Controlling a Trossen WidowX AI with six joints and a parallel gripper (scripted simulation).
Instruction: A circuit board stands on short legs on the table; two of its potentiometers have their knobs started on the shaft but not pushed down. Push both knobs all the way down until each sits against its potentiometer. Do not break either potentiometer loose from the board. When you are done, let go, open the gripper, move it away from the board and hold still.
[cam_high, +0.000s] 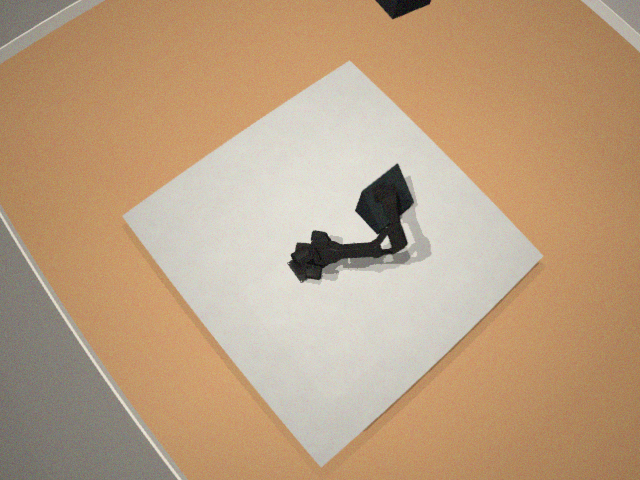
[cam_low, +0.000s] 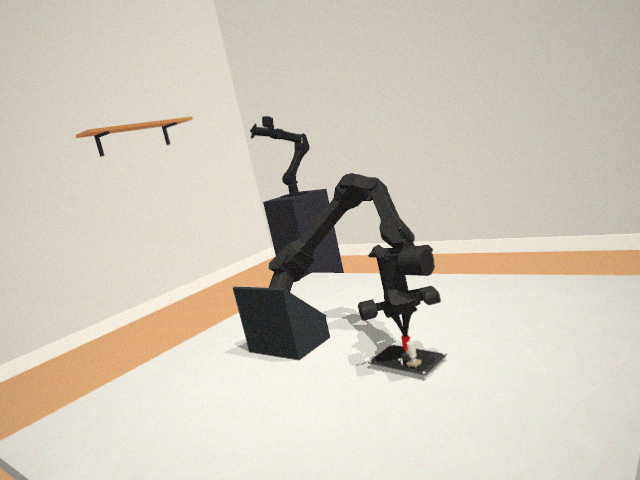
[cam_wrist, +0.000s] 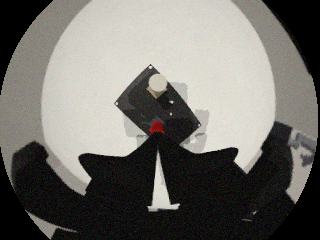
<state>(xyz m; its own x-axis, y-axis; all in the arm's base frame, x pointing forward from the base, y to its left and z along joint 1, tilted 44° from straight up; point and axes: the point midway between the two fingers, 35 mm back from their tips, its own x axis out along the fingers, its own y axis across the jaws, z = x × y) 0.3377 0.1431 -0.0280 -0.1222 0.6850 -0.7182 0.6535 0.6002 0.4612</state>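
Now: gripper tip 10 mm above the red knob. The rest, counted from my gripper tip: white knob (50 mm ahead, 40 mm to the right, 10 mm below).
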